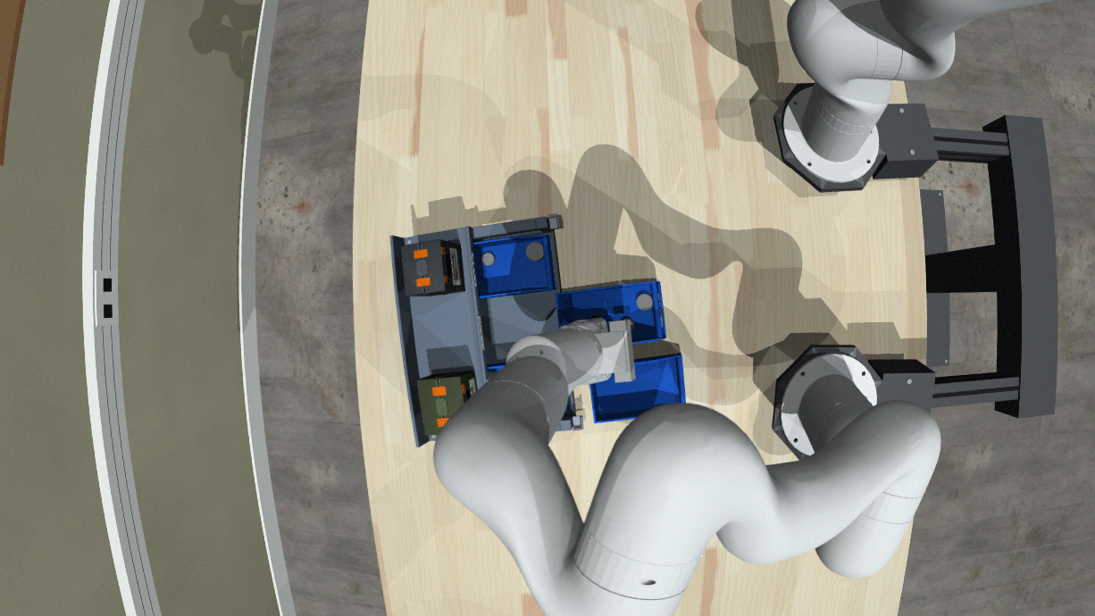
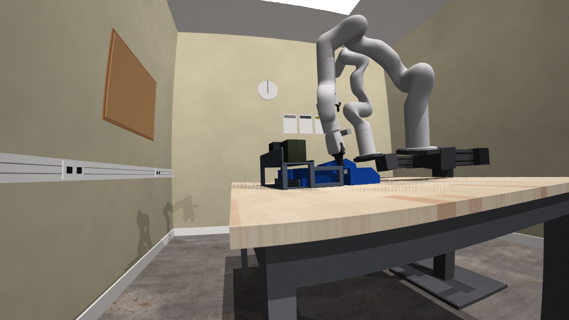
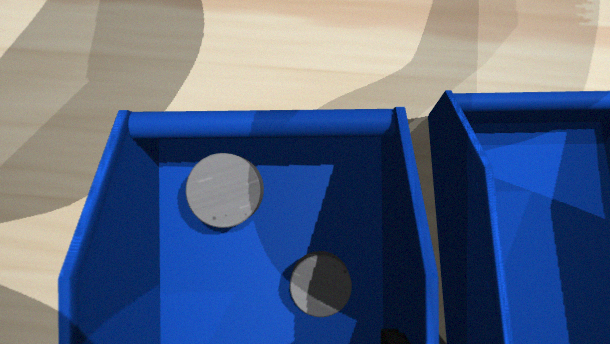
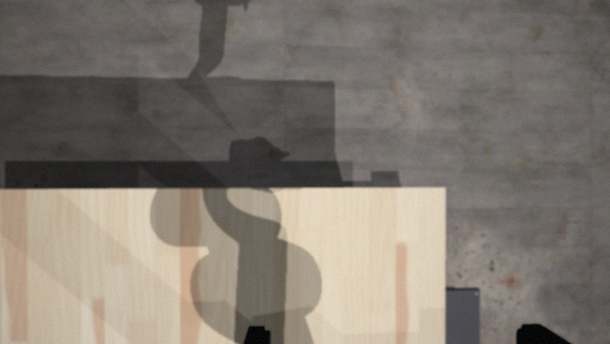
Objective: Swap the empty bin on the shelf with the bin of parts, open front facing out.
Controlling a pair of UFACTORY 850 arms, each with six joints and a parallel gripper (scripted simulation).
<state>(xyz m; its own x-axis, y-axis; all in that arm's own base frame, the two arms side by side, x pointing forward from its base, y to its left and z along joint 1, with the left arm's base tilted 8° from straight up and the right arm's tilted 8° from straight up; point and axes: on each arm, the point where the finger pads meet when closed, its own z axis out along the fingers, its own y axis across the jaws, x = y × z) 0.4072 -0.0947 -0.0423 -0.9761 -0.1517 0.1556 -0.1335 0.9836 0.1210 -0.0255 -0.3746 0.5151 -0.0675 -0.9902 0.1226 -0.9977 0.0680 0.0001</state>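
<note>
My left hand is 140 mm short of the square grey part, 90 mm above it and 70 mm to the right of it. Round my left hand: grey shelf: 210 mm ahead, 40 mm below, 10 mm to the right.
</note>
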